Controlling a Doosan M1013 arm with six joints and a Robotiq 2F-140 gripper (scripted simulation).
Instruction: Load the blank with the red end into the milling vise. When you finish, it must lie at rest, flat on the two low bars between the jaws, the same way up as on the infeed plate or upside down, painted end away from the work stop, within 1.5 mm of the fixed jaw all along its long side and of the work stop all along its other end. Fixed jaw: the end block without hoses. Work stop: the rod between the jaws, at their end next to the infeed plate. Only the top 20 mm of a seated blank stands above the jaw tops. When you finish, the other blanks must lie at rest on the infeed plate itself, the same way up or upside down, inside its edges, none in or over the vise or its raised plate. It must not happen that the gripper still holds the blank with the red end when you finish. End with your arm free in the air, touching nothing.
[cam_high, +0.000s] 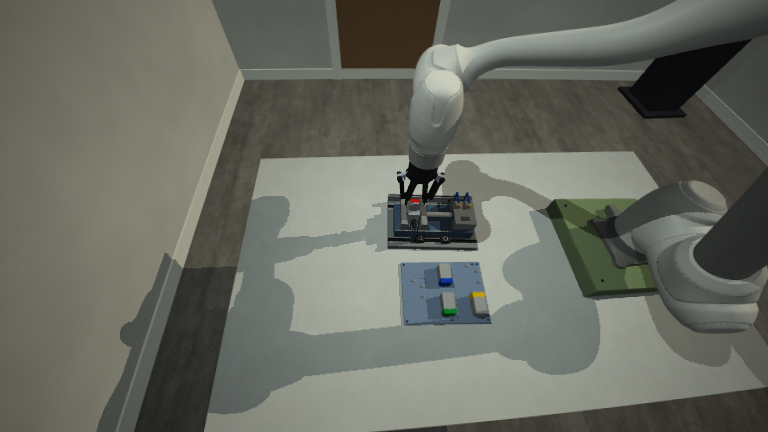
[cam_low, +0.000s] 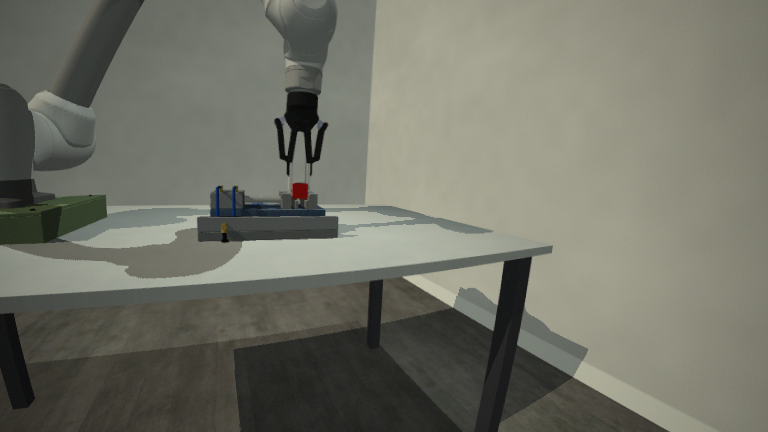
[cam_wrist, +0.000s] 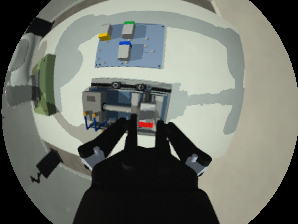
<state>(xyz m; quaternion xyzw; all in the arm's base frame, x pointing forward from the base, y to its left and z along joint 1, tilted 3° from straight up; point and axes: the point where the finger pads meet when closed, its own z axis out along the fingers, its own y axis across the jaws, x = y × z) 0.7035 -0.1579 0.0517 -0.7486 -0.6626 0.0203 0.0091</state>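
Right now the red-ended blank is 3 cm below my hand. The rest, counted from my hand: blue-ended blank 20 cm to the left, 11 cm below, 7 cm behind; hose block 17 cm behind, 6 cm below, 2 cm to the left; vise 10 cm below, 7 cm behind, 1 cm to the left.
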